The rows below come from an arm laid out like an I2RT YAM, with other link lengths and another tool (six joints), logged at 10 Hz.
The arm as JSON. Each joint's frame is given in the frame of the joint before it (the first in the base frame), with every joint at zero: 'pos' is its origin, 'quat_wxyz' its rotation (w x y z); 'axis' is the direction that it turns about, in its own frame. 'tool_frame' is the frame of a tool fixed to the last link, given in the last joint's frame.
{
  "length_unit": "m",
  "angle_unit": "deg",
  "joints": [
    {
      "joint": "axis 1",
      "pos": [
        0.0,
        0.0,
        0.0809
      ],
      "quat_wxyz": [
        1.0,
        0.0,
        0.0,
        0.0
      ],
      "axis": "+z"
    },
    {
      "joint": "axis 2",
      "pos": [
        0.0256,
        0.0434,
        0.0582
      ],
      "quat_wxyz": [
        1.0,
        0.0,
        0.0,
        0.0
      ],
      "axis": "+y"
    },
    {
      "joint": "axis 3",
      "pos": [
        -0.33,
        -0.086,
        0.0
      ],
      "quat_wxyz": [
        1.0,
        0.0,
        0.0,
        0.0
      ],
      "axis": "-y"
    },
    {
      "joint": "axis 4",
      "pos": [
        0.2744,
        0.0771,
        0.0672
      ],
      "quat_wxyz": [
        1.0,
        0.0,
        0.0,
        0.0
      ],
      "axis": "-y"
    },
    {
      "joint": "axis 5",
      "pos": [
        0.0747,
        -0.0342,
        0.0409
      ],
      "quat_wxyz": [
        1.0,
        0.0,
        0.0,
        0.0
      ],
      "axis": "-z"
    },
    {
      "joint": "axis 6",
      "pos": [
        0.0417,
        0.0,
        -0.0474
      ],
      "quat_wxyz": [
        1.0,
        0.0,
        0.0,
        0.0
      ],
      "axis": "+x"
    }
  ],
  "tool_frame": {
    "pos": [
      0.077,
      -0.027,
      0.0
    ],
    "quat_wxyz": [
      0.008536,
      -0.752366,
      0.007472,
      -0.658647
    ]
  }
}
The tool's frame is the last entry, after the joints.
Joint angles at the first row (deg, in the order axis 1, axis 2, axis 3, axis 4, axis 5, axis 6):
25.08, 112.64, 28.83, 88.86, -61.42, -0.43
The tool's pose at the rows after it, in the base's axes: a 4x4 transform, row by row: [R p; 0 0 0 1], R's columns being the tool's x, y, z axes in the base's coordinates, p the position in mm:
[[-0.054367, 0.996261, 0.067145, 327.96], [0.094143, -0.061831, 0.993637, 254.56], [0.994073, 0.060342, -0.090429, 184.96], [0, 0, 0, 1]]
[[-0.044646, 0.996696, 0.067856, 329.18], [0.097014, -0.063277, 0.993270, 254.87], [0.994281, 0.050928, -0.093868, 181.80], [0, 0, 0, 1]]
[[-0.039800, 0.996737, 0.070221, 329.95], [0.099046, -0.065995, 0.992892, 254.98], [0.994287, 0.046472, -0.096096, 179.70], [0, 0, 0, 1]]
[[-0.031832, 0.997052, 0.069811, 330.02], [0.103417, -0.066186, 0.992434, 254.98], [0.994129, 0.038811, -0.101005, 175.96], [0, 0, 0, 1]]
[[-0.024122, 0.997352, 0.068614, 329.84], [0.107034, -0.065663, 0.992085, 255.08], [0.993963, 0.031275, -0.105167, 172.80], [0, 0, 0, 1]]
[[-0.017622, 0.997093, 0.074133, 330.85], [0.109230, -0.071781, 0.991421, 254.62], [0.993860, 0.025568, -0.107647, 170.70], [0, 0, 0, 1]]
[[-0.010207, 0.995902, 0.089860, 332.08], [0.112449, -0.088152, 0.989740, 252.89], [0.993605, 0.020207, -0.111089, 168.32], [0, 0, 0, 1]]
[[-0.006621, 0.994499, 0.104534, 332.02], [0.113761, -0.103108, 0.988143, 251.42], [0.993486, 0.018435, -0.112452, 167.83], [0, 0, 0, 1]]
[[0.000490, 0.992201, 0.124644, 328.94], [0.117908, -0.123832, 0.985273, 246.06], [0.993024, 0.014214, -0.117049, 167.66], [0, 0, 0, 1]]
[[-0.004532, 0.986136, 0.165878, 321.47], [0.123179, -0.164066, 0.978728, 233.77], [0.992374, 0.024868, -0.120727, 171.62], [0, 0, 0, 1]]
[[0.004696, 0.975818, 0.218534, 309.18], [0.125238, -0.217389, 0.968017, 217.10], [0.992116, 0.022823, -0.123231, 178.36], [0, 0, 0, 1]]
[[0.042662, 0.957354, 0.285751, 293.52], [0.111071, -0.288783, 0.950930, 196.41], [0.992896, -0.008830, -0.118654, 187.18], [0, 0, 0, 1]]
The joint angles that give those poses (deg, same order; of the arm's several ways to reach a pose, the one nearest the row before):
25.07, 112.81, 28.97, 88.86, -61.44, -0.35
25.05, 113.37, 29.11, 88.86, -61.35, -0.18
25.05, 113.73, 29.16, 88.88, -61.19, -0.18
25.05, 114.26, 29.09, 88.89, -61.17, -0.26
25.07, 114.69, 29.02, 88.91, -61.17, -0.26
25.01, 115.00, 29.01, 88.90, -60.87, -0.22
24.88, 115.21, 28.75, 88.90, -60.06, -0.34
24.87, 115.06, 28.35, 88.95, -59.21, -0.44
24.55, 114.23, 26.98, 88.92, -58.34, -0.69
23.68, 111.82, 24.04, 88.99, -56.88, -1.71
22.56, 107.85, 19.89, 88.86, -54.89, -1.87
21.14, 102.46, 14.88, 88.86, -52.06, 0.21

